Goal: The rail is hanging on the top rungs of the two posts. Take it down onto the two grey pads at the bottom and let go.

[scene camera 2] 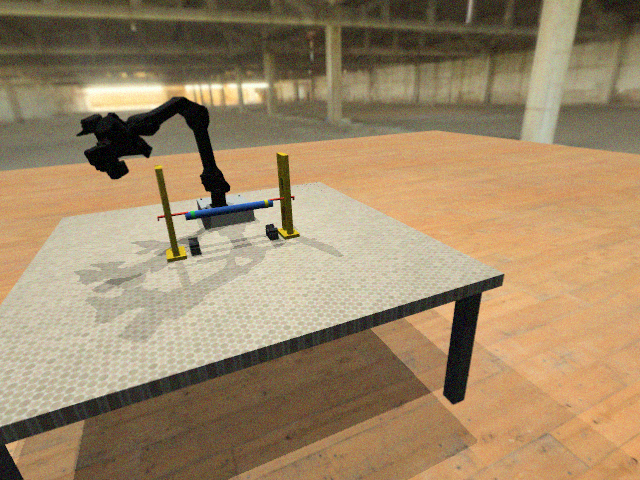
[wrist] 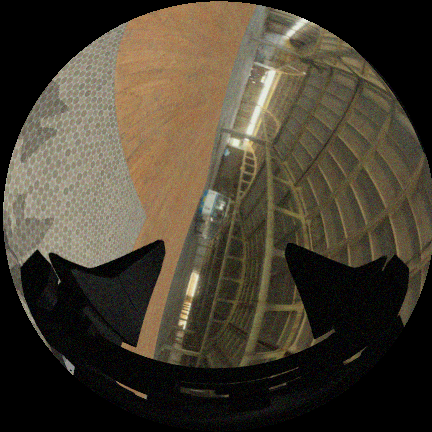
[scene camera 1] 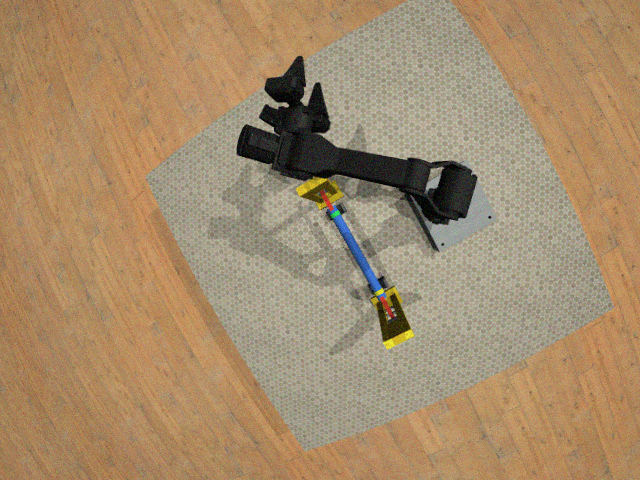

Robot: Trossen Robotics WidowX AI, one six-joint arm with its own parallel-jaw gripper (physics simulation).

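Pixels of known places: gripper, fingertip midpoint: [scene camera 2: 85, 149] [wrist: 227, 249] [scene camera 1: 309, 70]; arm's base, link origin: [scene camera 2: 219, 205].
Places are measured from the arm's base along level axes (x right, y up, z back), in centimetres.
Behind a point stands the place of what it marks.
Note:
The blue rail [scene camera 1: 356, 253] {z -26.1, x 2.0, y 6.9 cm} [scene camera 2: 230, 209] {z -27.2, x 2.1, y 6.0 cm} has red end pins and a green and a yellow band. It hangs across the two yellow posts, the green-band end at one post [scene camera 1: 306, 188] {z -25.7, x 21.6, y 22.6 cm} [scene camera 2: 164, 195] {z -27.9, x 21.8, y 14.3 cm} and the yellow-band end at the other post [scene camera 1: 398, 339] {z -27.7, x -18.1, y 22.5 cm} [scene camera 2: 282, 170] {z -30.0, x -16.8, y 17.4 cm}. The rail is above the table; the rungs are too small to make out. Two dark grey pads, one [scene camera 1: 341, 208] {z -22.9, x 15.2, y -3.3 cm} [scene camera 2: 194, 246] {z -27.4, x 15.8, y -4.4 cm} near the green-band end and one [scene camera 1: 382, 282] {z -25.3, x -11.4, y -3.6 cm} [scene camera 2: 271, 231] {z -29.6, x -10.9, y -4.1 cm} near the yellow-band end, sit by the post feet. My gripper [scene camera 1: 309, 71] {z -10.7, x 40.2, y 28.1 cm} [wrist: 227, 249] {z -10.7, x 40.2, y 28.1 cm} is open and empty, high up beyond the green-band post, pointing away from the rail.
The arm's base plate [scene camera 1: 467, 227] {z 5.6, x -11.1, y -0.7 cm} stands beside the rail on the tiled table [scene camera 1: 289, 392] {z -78.3, x -30.8, y -7.5 cm} [scene camera 2: 310, 304] {z -74.9, x -3.2, y -7.5 cm}. My forearm [scene camera 1: 372, 165] {z -13.8, x 15.1, y 40.0 cm} [scene camera 2: 160, 113] {z -18.4, x 17.5, y 37.6 cm} passes close to the green-band post in the top view. A table edge and wooden floor [wrist: 170, 100] show in the wrist view.

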